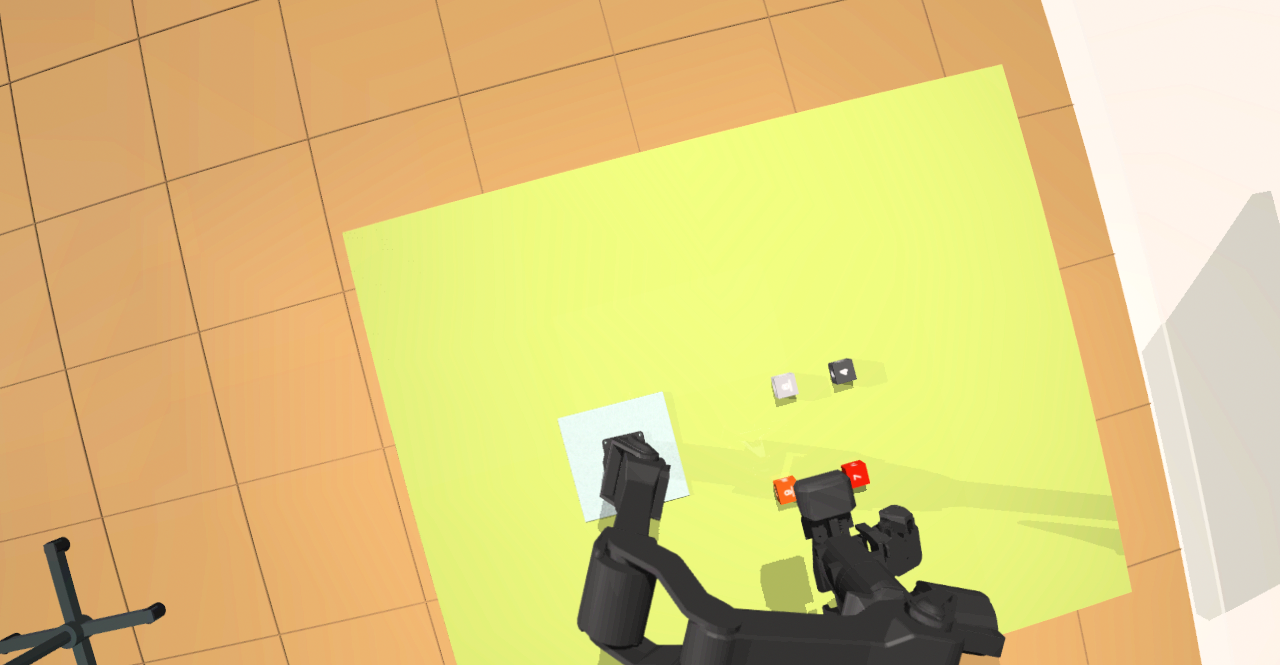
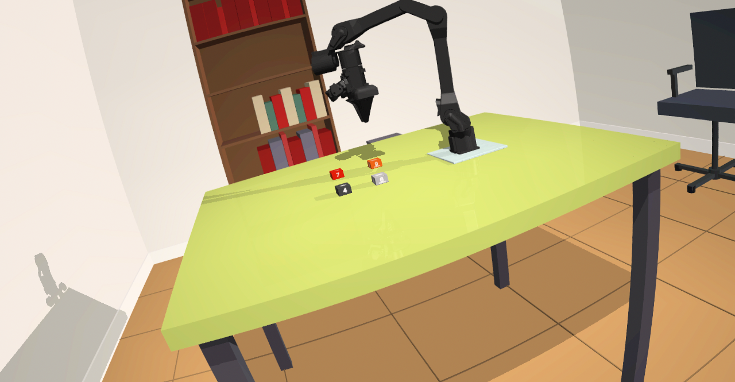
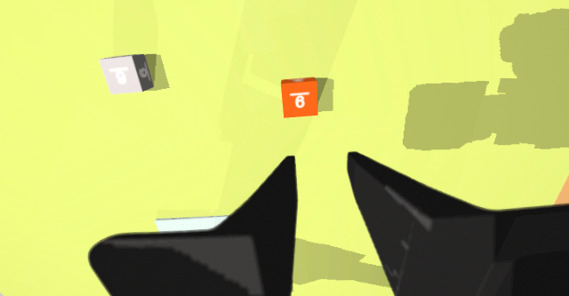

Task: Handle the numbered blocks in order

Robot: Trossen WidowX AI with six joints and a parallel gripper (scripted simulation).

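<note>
My gripper tip is 12 cm above the orange block. Also, from my gripper tip: red block 12 cm below, 11 cm ahead; grey block 16 cm to the left, 12 cm below, 3 cm ahead; black block 16 cm to the left, 12 cm below, 12 cm ahead.
</note>
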